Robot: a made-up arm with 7 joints. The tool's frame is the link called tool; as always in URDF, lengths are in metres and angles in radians.
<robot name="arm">
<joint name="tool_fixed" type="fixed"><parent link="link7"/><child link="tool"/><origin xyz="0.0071 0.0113 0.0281"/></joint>
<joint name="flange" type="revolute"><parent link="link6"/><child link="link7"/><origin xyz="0.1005 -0.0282 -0.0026"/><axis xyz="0.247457 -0.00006 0.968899"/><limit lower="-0.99" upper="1.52" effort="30" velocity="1.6"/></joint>
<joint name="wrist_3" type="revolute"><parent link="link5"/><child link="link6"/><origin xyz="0.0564 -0.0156 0.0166"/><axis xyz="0.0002 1 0.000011"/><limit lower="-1.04" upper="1.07" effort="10" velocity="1.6"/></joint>
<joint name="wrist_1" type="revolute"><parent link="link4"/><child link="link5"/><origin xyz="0.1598 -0.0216 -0.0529"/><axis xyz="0.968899 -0.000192 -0.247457"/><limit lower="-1.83" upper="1.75" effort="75" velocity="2.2"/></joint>
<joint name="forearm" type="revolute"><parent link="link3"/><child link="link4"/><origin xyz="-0.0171 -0.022 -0.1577"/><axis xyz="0.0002 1 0.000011"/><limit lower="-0.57" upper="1.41" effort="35" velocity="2.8"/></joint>
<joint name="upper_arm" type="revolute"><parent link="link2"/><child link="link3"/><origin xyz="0.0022 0.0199 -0.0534"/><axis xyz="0.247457 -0.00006 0.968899"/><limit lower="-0.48" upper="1.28" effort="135" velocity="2.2"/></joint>
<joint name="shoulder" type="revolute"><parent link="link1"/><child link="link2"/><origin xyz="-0.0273 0.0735 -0.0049"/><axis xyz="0.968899 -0.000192 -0.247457"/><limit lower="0" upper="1.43" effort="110" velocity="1.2"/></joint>
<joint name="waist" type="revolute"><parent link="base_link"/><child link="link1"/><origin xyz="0.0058 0.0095 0.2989"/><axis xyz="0.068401 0.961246 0.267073"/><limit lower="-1.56" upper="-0.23" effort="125" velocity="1.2"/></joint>
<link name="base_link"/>
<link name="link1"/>
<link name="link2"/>
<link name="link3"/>
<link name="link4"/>
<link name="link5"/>
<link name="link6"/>
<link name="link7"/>
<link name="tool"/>
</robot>
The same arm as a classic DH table. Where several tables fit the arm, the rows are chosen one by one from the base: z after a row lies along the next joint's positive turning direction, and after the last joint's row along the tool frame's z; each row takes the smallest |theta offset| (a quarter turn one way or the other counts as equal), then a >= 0, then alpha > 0; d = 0 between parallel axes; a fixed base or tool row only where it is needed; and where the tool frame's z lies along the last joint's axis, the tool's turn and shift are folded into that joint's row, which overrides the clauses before.
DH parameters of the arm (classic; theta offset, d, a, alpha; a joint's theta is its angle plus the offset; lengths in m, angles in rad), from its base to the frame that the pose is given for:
base (fixed): -0.071 0.2962 0.0051 -1.3004
waist: -1.3111 0.0777 -0.0313 -1.5708
shoulder: 1.2915 -0.0099 -0.0199 1.5708
upper_arm: 1.5708 -0.2082 0.0225 -1.5708
forearm: 1.5708 -0.0436 0.0117 1.5708
wrist_1: 0 0.2185 -0.03 -1.5708
wrist_3: -1.5708 -0.0438 0.098 1.5708
flange: 1.5706 0.051 0.0113 -0.2501
tool (fixed): -1.5704 0.0003 0 0
Joint limits (rad, base to tool): -1.56..-0.23 0..1.43 -0.48..1.28 -0.57..1.41 -1.83..1.75 -1.04..1.07 -0.99..1.52

